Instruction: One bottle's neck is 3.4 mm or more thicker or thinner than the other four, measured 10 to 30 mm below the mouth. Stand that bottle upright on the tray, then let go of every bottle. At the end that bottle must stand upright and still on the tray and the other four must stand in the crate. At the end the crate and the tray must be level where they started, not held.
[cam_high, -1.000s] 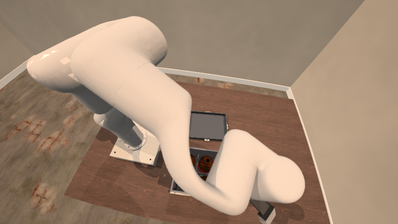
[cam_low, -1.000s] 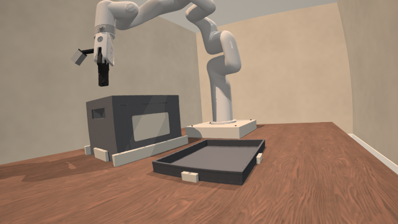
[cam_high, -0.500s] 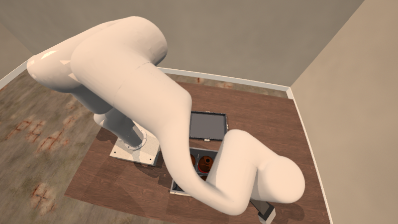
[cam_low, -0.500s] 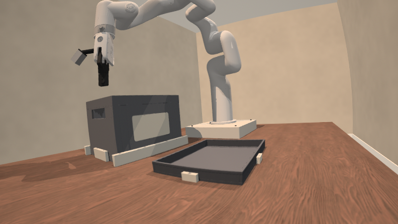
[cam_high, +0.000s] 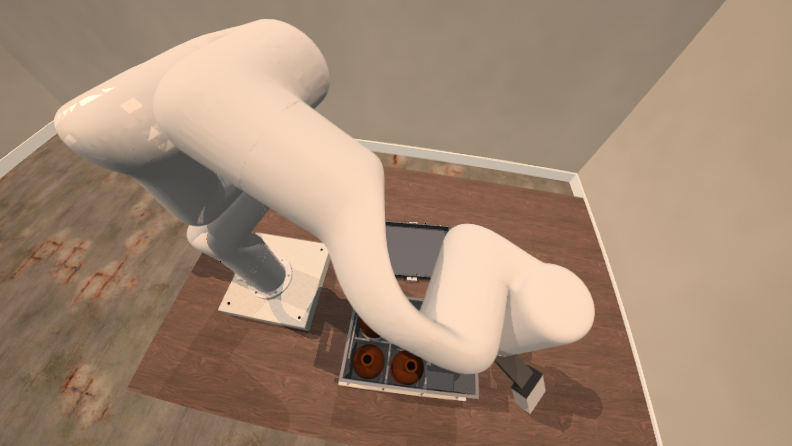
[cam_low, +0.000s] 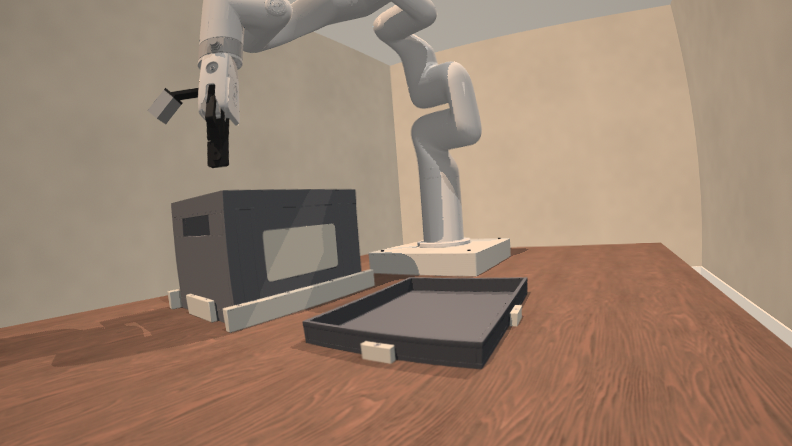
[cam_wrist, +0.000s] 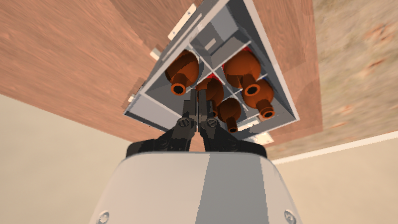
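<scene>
Right now my hand is 15 cm above the brown bottle, 8 cm past it and 6 cm to the right of it. Also, from my hand: dark tray 31 cm to the left, 23 cm below, 4 cm behind; dark grey crate 16 cm below, 9 cm behind, 1 cm to the left.
</scene>
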